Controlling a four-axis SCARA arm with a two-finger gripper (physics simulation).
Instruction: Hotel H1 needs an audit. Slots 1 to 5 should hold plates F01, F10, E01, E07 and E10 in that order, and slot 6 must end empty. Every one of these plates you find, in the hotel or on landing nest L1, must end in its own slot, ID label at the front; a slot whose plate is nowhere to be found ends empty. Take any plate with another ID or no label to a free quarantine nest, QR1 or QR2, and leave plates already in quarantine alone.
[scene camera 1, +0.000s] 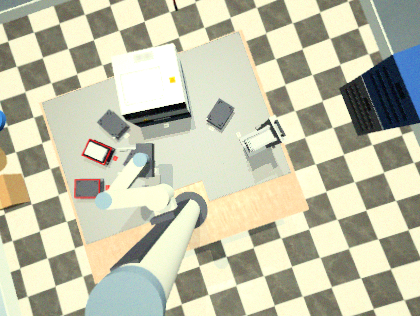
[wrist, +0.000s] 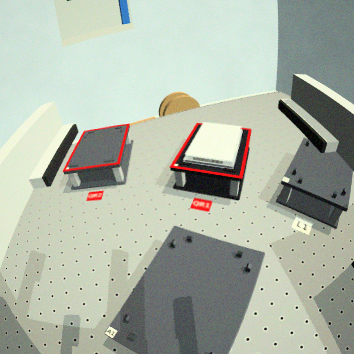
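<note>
My gripper is open and empty, with its fingers wide apart; in the scene view the arm partly hides it. The red-rimmed nest QR1 bears a white plate whose label is too small to read. To its left in the wrist view, the red-rimmed nest QR2 is bare. Landing nest L1 is bare, by the right finger in the wrist view. A tall rack, seemingly hotel H1, stands at the right table edge with a white plate on top.
Dark nest A1 is bare and lies in front of the gripper camera, partly under the arm in the scene view. A large white machine stands at the back. Another dark nest lies between it and the rack.
</note>
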